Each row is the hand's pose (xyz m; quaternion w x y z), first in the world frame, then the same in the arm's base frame.
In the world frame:
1: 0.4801 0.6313 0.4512 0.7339 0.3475 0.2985 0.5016
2: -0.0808 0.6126 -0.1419 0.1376 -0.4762 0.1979 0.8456
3: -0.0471 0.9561 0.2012 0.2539 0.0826 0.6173 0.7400
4: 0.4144 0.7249 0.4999 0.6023 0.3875 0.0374 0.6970
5: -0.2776 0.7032 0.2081 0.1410 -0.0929 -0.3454 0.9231
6: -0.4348 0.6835 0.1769 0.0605 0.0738 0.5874 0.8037
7: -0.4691 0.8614 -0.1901 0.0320 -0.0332 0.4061 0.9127
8: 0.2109 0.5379 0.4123 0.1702 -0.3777 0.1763 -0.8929
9: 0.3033 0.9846 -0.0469 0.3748 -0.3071 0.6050 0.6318
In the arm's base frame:
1: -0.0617 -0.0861 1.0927 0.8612 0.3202 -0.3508 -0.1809
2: 0.3860 0.1853 0.4661 0.8219 -0.3443 0.3921 0.2285
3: 0.5153 0.2106 0.9346 0.8928 0.3274 0.1570 0.2665
4: 0.0213 -0.0301 1.1664 0.8636 0.0735 -0.4981 0.0257
5: 0.3948 0.4769 0.7565 0.7042 -0.5816 -0.2109 0.3485
6: 0.4531 0.6092 0.6846 0.8284 0.2695 0.2001 0.4484
7: 0.7632 0.4549 0.4666 0.8515 0.0357 0.1865 0.4888
8: -0.0169 0.1599 0.9507 0.5321 -0.2006 -0.3940 0.7221
9: 0.5025 -0.2053 0.8251 0.8933 0.1427 0.4262 -0.0015

